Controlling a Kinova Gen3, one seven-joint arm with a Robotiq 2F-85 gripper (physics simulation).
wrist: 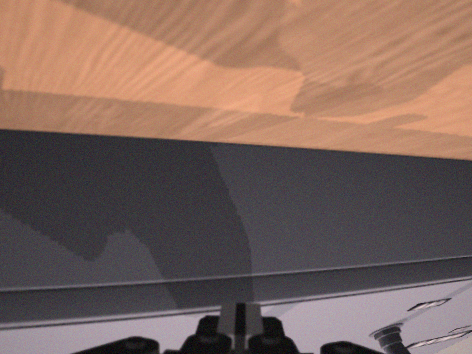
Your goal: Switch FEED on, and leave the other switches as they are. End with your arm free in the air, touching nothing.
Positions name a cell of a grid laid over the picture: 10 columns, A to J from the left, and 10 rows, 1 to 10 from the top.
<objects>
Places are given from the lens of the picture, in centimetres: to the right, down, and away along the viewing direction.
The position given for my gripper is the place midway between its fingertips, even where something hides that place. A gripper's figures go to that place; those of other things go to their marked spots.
my gripper (F10): 0, 6, 16
grey panel (C7): -4, 2, 15
</objects>
